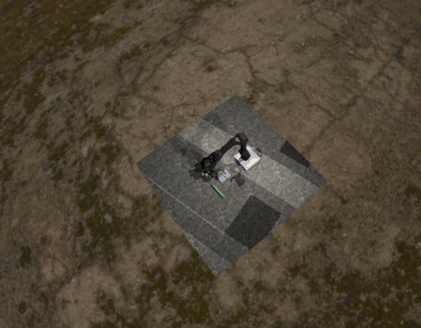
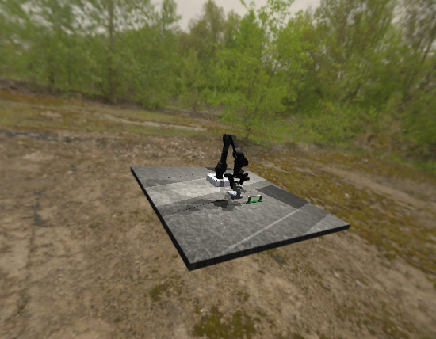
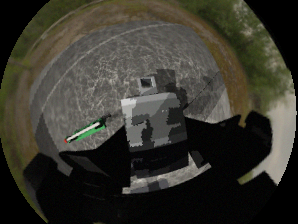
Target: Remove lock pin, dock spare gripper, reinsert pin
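The grey mount is 100 mm to the left of my gripper tip, 70 mm behind it and 50 mm below it. Also, from my gripper tip: green mount: 190 mm to the left, 80 mm below, 50 mm ahead; then spare gripper: 20 mm above.
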